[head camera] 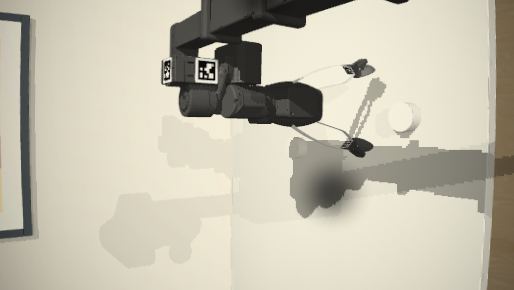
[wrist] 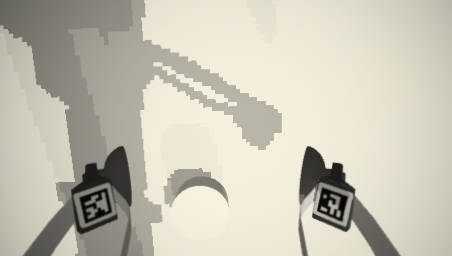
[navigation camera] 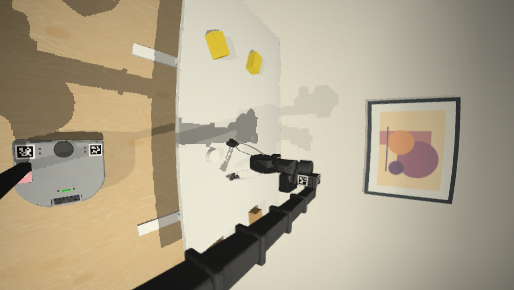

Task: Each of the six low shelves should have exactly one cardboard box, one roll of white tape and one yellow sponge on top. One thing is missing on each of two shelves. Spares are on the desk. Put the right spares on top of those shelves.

Labels:
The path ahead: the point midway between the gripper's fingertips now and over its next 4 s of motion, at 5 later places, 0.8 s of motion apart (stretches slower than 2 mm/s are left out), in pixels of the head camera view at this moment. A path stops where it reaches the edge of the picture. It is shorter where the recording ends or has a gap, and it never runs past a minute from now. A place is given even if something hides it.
The gripper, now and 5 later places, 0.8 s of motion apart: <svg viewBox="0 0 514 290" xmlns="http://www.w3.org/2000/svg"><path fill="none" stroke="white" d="M369 108L382 108L397 109L387 108L384 108L400 109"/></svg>

